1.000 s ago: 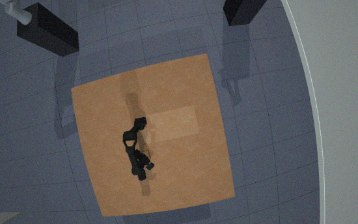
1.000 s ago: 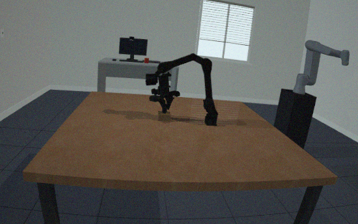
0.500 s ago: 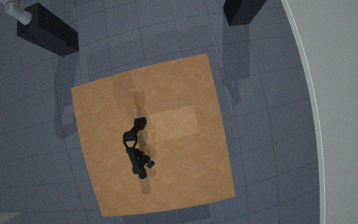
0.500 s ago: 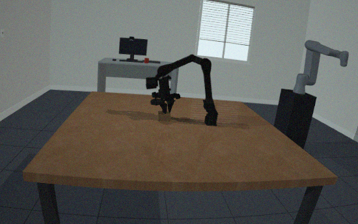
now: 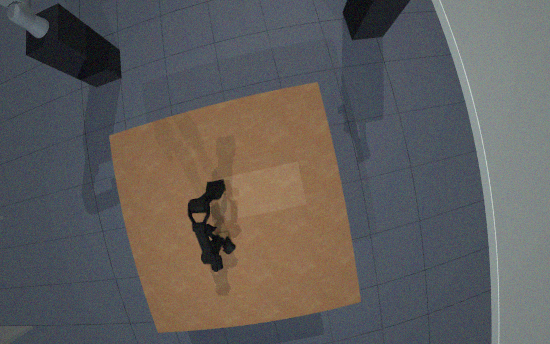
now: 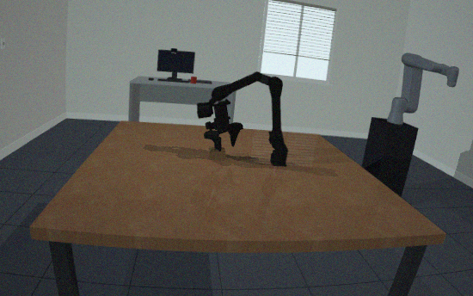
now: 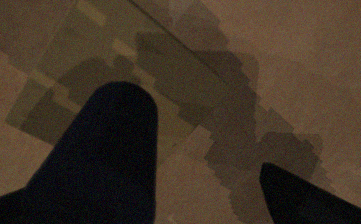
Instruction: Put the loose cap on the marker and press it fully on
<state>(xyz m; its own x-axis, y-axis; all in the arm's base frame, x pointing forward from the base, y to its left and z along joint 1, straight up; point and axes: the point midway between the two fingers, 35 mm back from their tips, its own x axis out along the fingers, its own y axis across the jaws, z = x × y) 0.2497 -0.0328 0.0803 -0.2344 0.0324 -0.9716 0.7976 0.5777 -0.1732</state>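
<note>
Now: the dark marker cap 4 cm ahead of my gripper tip, 3 cm above it and 1 cm to the right of it. The rest, counted from my gripper tip: tan holder block: 4 cm ahead, 3 cm below, 1 cm to the right.
</note>
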